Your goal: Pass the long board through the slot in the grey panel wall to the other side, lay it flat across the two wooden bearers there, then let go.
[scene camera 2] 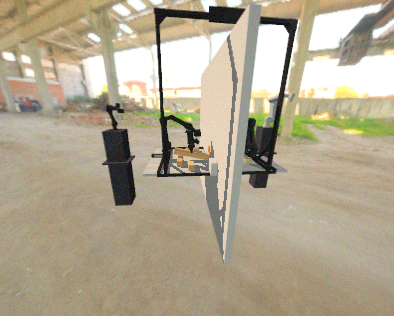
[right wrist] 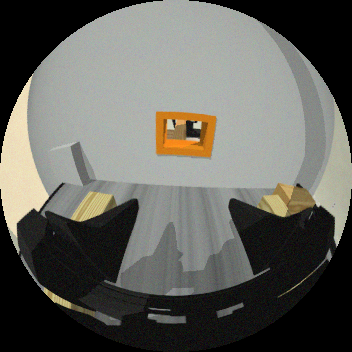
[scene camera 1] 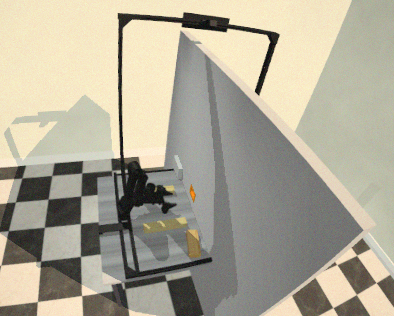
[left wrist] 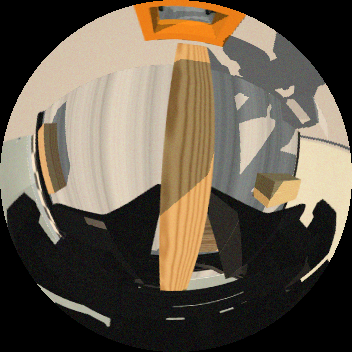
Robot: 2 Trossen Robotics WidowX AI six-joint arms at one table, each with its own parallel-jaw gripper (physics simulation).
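Places are measured from the left arm's base along level axes (x ahead, y left, z up), in millimetres.
Pixels of known places: left gripper, fingertip midpoint: (scene camera 2: 191, 152) (right wrist: 180, 128) (left wrist: 182, 189); right gripper, fingertip midpoint: (right wrist: 185, 204) (scene camera 1: 174, 199); left arm's base at its link origin: (right wrist: 187, 131) (left wrist: 155, 266); right arm's base at its link origin: (scene camera 2: 252, 155) (scene camera 1: 123, 216).
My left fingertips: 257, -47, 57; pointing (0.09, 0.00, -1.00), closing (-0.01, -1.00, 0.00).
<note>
For each thing: its top centre in the pictures, then the offset to it from my left fingertips, as dx, dy, dz. "spot": a spot on its surface instead.
- slot's orange frame at a spot on its surface: (left wrist: 185, 34) spot: +173, +3, +0
- tan wooden block at its top centre: (right wrist: 299, 193) (scene camera 1: 193, 241) +299, +300, -38
- pale grey block at a spot on its surface: (right wrist: 82, 162) spot: +231, -223, -27
The long board (scene camera 2: 200, 155) (left wrist: 190, 125) is held above the table. Its far end is in front of the slot's orange frame (scene camera 1: 193, 193) (scene camera 2: 209, 149) (left wrist: 185, 34) (right wrist: 160, 132) in the grey panel wall (scene camera 1: 280, 190) (scene camera 2: 215, 100) (left wrist: 75, 75) (right wrist: 175, 60). My left gripper (scene camera 2: 191, 148) (left wrist: 182, 189) is shut on the board. Part of the board shows through the slot in the right wrist view. My right gripper (scene camera 1: 171, 199) (right wrist: 185, 204) is open and empty on the other side, facing the slot. Two pale wooden bearers (scene camera 1: 165, 225) (right wrist: 95, 206) (right wrist: 272, 206) lie on that side, one at each side of the gripper.
A tan wooden block (scene camera 1: 193, 243) (right wrist: 296, 197) lies by the wall beyond one bearer. A pale grey block (scene camera 1: 178, 167) (right wrist: 82, 162) stands against the wall. On the left arm's side, wooden blocks (scene camera 2: 180, 161) (scene camera 2: 191, 165) (left wrist: 54, 157) (left wrist: 277, 190) lie on the table. A black frame (scene camera 1: 120, 100) (scene camera 2: 159, 75) surrounds the table.
</note>
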